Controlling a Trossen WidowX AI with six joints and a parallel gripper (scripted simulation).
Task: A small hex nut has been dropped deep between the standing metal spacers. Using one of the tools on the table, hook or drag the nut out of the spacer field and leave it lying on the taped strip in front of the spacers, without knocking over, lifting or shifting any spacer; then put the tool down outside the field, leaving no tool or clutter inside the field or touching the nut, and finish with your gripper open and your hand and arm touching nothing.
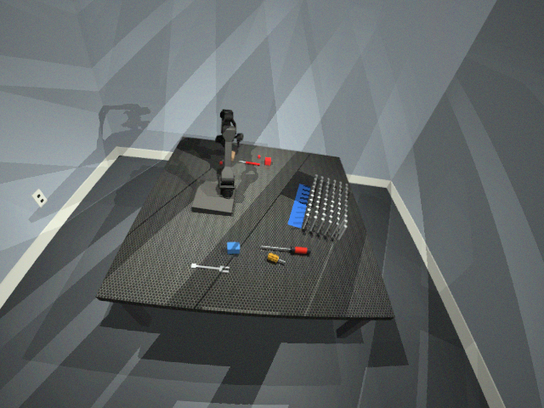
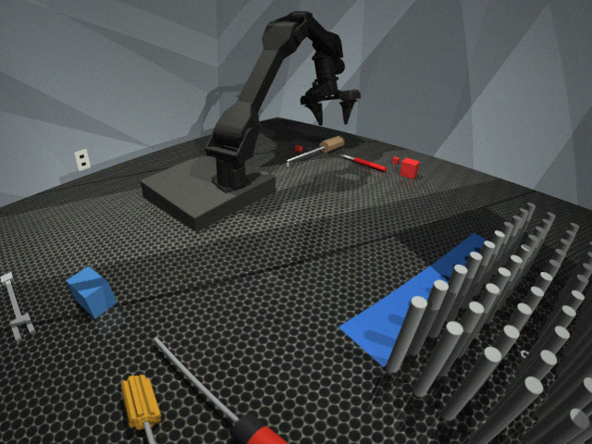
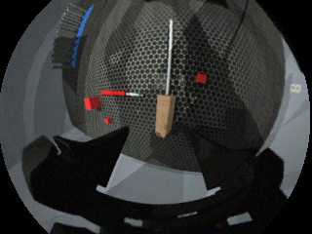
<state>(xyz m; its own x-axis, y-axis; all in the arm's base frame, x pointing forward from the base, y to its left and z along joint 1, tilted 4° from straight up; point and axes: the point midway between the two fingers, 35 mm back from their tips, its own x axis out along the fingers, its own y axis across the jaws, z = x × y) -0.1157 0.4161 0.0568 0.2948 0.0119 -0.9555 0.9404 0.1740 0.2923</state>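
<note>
The red-handled tool is 12 cm ahead of my gripper tip, 2 cm to the right of it and 7 cm below it. Also, from my gripper tip: blue taped strip: 54 cm ahead, 31 cm to the right, 8 cm below; then hex nut: 70 cm ahead, 36 cm to the right, 8 cm below; then blue cube: 25 cm ahead, 75 cm to the right, 6 cm below.
</note>
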